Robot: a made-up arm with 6 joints. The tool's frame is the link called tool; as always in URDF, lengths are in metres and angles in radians. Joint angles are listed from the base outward. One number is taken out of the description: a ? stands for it. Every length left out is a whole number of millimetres.
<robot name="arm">
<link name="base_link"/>
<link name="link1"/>
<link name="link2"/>
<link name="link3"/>
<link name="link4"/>
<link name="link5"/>
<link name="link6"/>
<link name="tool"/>
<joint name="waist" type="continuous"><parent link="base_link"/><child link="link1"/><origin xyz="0.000 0.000 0.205"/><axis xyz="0 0 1"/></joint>
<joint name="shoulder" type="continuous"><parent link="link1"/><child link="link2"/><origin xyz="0.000 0.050 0.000"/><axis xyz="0 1 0"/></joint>
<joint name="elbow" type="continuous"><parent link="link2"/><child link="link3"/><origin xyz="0.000 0.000 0.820"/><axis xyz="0 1 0"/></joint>
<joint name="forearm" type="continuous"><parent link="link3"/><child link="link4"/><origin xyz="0.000 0.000 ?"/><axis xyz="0 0 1"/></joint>
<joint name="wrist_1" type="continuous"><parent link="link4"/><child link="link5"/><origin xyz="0.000 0.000 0.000"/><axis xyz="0 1 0"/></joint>
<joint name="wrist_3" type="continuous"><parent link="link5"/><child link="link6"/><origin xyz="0.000 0.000 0.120"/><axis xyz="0 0 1"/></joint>
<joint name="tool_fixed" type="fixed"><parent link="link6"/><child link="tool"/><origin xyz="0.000 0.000 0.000"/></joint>
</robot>
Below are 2 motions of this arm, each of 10 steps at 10 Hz.
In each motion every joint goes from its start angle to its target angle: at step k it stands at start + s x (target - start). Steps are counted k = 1, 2, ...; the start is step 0. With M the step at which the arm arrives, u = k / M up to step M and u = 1 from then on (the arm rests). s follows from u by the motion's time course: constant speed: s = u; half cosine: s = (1 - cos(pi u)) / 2; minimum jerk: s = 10 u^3 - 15 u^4 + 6 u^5.
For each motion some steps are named. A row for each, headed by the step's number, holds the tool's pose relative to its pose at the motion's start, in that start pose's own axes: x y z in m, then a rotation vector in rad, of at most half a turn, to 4 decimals.
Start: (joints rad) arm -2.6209 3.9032 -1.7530 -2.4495 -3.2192 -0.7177
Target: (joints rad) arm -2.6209 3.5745 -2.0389 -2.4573 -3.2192 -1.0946
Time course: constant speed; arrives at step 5
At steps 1, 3, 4, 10:
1: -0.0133 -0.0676 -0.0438 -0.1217 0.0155 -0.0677
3: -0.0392 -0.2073 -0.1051 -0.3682 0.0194 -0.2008
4: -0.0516 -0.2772 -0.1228 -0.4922 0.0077 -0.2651
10: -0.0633 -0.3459 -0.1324 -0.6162 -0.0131 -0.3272

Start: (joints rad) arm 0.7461 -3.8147 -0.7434 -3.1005 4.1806 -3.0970
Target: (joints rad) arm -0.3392 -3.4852 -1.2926 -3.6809 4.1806 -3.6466
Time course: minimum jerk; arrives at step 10
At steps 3, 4, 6, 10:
3: 0.0223 -0.2097 0.0193 -0.0284 -0.0346 0.0974
4: 0.0729 -0.3949 0.0584 -0.0509 -0.0536 0.1950
6: 0.2882 -0.7468 0.2162 -0.1019 -0.0403 0.4380
10: 0.5480 -0.9193 0.3986 -0.1642 0.0373 0.6502

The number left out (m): 0.725
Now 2 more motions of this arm.
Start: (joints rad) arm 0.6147 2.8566 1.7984 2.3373 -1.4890 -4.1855
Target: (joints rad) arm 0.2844 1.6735 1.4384 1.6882 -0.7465 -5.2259
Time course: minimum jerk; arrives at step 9
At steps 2, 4, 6, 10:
2: 0.0682 0.0239 -0.0607 0.1621 -0.0247 -0.0148
4: 0.3903 0.2253 -0.2470 0.8038 0.0430 -0.0236
6: 0.7838 0.6567 -0.2240 1.3352 0.4646 0.1540
10: 0.9360 0.9258 -0.0706 1.4072 0.7776 0.3338

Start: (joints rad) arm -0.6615 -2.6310 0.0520 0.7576 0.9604 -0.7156
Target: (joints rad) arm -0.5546 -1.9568 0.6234 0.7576 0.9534 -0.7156
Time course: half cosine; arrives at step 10
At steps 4, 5, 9, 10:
4: 0.4740 -0.1043 0.2175 -0.0390 0.3533 0.2424
5: 0.7052 -0.1197 0.2648 -0.0555 0.5086 0.3549
9: 1.4042 -0.0348 0.2150 -0.1070 0.9741 0.7174
10: 1.4373 -0.0252 0.2050 -0.1098 0.9975 0.7367

